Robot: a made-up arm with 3 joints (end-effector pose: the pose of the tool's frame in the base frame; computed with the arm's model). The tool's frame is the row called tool. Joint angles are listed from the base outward.
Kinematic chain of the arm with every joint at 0, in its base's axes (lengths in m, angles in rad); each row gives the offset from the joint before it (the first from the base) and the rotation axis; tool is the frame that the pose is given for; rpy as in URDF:
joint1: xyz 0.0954 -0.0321 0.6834 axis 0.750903 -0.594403 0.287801
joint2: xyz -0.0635 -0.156 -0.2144 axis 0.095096 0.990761 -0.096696
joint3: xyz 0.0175 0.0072 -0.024 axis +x
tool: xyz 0.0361 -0.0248 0.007 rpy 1.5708 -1.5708 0
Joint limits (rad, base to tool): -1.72..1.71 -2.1..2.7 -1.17..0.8
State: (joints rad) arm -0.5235 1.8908 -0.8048
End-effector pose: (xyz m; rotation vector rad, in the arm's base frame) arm -0.0815 -0.2539 0.5363 1.3405 0.7859 -0.2625
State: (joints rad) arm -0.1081 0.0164 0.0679
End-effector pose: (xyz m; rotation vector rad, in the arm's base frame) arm 0.0649 -0.2239 0.4656 1.2107 -1.1593 1.1300
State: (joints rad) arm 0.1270 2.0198 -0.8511
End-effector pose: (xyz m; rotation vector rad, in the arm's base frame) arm 0.0337 -0.1659 0.4014 1.7324 0.7878 0.2896
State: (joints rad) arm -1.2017 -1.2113 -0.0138
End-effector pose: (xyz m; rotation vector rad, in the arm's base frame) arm -0.0388 -0.2131 0.7596 0.4693 -0.4445 1.9957
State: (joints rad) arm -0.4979 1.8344 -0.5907
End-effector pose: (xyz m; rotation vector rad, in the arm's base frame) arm -0.0789 -0.2559 0.5312 1.2942 0.5772 -0.3248
